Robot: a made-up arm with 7 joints.
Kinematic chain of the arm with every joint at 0, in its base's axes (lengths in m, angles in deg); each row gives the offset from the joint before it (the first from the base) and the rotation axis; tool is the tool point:
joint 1: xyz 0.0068 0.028 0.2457 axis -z
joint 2: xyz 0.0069 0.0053 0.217 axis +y
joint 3: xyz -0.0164 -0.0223 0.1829 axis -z
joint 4: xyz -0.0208 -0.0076 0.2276 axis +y
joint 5: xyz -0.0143 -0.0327 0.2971 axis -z
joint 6: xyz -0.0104 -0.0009 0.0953 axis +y
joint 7: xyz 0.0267 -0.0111 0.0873 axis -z
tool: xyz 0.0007 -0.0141 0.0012
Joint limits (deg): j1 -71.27..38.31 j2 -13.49..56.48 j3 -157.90..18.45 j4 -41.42..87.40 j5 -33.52..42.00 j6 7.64..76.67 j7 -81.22..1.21
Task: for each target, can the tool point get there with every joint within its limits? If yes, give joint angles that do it. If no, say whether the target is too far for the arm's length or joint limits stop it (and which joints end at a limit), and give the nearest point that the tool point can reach.
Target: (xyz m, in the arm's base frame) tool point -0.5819 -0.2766 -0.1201
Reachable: no: joint limits stop it (at a limit: joint 2, joint 3, joint 4) | nearest point -0.4217 -0.1937 0.7263 | short by 0.865 m
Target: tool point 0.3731 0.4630 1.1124
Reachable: yes | joints -57.82 40.20 -40.20 -7.59 -3.93 39.65 -12.19
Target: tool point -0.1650 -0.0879 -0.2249
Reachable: no: joint limits stop it (at a limit: joint 1, joint 2, joint 4) | nearest point 0.3144 -0.3932 0.3607 | short by 0.816 m
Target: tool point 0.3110 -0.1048 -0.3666
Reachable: no: joint limits stop it (at a limit: joint 2, joint 4) | nearest point 0.5121 -0.1926 0.3220 | short by 0.723 m
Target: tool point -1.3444 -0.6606 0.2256
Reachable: no: too far | nearest point -0.4689 -0.2144 0.7551 | short by 1.116 m
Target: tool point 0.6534 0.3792 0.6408
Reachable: yes | joints -24.34 48.22 -19.69 52.12 -4.22 20.49 -45.25
